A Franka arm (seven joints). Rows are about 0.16 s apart.
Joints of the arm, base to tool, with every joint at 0 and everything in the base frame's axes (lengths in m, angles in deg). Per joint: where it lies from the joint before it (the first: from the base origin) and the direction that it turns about. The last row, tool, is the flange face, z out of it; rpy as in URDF.
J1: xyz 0 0 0.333 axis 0 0 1
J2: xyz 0 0 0 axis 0 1 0
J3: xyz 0 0 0.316 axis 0 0 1
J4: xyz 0.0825 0 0 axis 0 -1 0
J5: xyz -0.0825 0 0.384 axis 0 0 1
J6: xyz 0 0 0 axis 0 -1 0
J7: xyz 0.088 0 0 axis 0 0 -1
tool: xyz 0 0 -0.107 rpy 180 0 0
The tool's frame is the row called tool.
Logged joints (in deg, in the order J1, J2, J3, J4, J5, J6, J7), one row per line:
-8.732, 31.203, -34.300, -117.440, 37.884, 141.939, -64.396
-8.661, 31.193, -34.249, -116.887, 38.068, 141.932, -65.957
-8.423, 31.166, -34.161, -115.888, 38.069, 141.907, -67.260
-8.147, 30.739, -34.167, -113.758, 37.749, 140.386, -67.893
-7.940, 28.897, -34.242, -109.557, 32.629, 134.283, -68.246
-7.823, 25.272, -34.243, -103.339, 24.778, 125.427, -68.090
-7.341, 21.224, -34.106, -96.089, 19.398, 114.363, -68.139
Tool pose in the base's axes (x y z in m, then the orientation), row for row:
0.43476, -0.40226, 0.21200, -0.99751, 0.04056, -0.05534, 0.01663
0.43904, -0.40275, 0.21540, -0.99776, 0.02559, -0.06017, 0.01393
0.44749, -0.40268, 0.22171, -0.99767, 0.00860, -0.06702, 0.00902
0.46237, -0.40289, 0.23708, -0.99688, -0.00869, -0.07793, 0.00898
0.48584, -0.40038, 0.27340, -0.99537, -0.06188, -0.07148, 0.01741
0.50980, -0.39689, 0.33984, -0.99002, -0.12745, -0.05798, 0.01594
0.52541, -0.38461, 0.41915, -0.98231, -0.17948, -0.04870, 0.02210
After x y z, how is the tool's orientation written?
As a quaternion, x y z w.
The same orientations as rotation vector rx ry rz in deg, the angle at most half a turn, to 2 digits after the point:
-177.67, 7.22, -9.86
-178.02, 4.57, -10.74
-178.56, 1.54, -11.99
-178.42, -1.56, -13.95
-177.21, -11.02, -12.73
-176.42, -22.71, -10.33
-174.37, -31.86, -8.64

